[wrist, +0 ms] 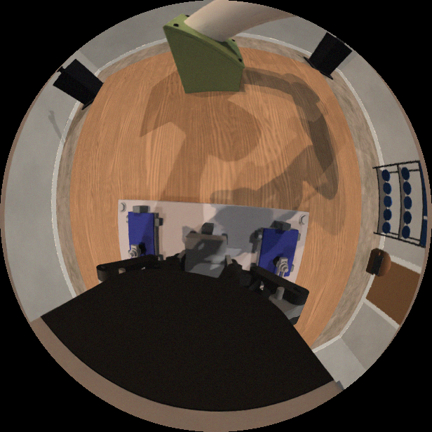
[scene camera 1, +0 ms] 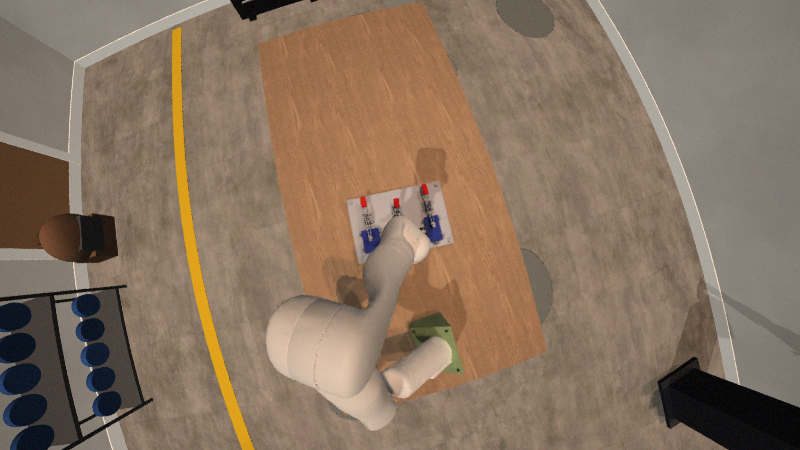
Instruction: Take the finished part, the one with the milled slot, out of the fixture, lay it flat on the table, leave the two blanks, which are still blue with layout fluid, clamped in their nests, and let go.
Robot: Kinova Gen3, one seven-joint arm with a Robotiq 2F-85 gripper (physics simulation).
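Seen in the pictures: arm's base, link origin: (scene camera 1: pixel 439 349).
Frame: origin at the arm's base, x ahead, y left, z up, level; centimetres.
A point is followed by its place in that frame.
The finished part (wrist: pixel 205 247) is a grey block between the fingertips in the wrist view, seemingly raised above the fixture plate (scene camera 1: pixel 410 201) {x 48.9, y -8.5, z -12.6 cm} (wrist: pixel 172 217); its slot cannot be made out. My gripper (wrist: pixel 205 260) is shut on it, over the middle nest; in the scene view the wrist hides the fingers and the part. One blue blank (scene camera 1: pixel 433 229) {x 36.5, y -12.6, z -11.0 cm} (wrist: pixel 141 232) sits in the nest at the scene view's right. The other blue blank (scene camera 1: pixel 369 241) {x 40.0, y 9.9, z -10.5 cm} (wrist: pixel 278 242) sits in the nest at the scene view's left. Clamp tips rest on both blanks.
Red clamp handles (scene camera 1: pixel 363 202) {x 53.2, y 7.4, z -8.4 cm} (scene camera 1: pixel 396 203) {x 48.4, y -3.0, z -4.6 cm} (scene camera 1: pixel 424 189) {x 50.7, y -14.2, z -9.0 cm} stand along the plate's far side. The wooden table (scene camera 1: pixel 358 100) {x 96.3, y -3.2, z -14.1 cm} (wrist: pixel 100 165) extends around the fixture. The green arm mount (scene camera 1: pixel 454 358) {x -3.1, y -3.4, z 3.5 cm} (wrist: pixel 210 70) stands near one table end.
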